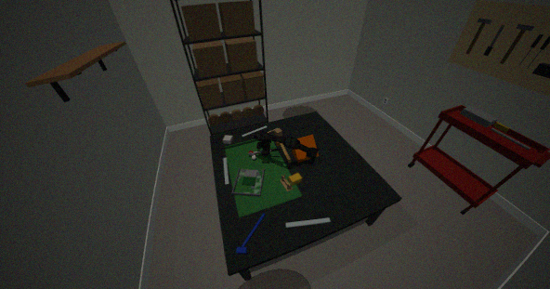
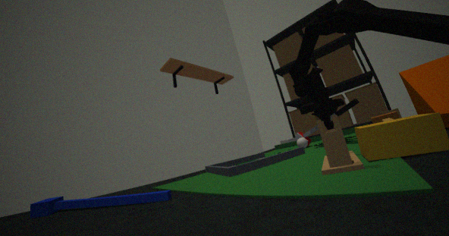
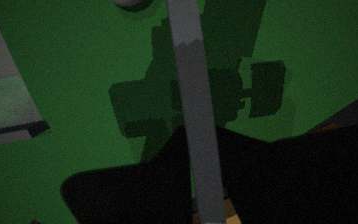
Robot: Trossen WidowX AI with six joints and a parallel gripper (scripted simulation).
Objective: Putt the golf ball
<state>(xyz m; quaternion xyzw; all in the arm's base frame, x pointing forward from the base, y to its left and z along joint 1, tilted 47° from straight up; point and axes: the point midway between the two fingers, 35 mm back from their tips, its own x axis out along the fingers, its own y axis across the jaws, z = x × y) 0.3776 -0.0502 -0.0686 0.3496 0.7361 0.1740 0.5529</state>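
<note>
Now: the green mat 120 mm to the left of my gripper tip, 100 mm ahead of it and 50 mm below it. Round my gripper tip: white golf ball 130 mm ahead, 30 mm below, 10 mm to the left; red putter 30 mm ahead, 20 mm above, 10 mm to the right; wooden stand 330 mm to the left, 90 mm behind, 20 mm below.
</note>
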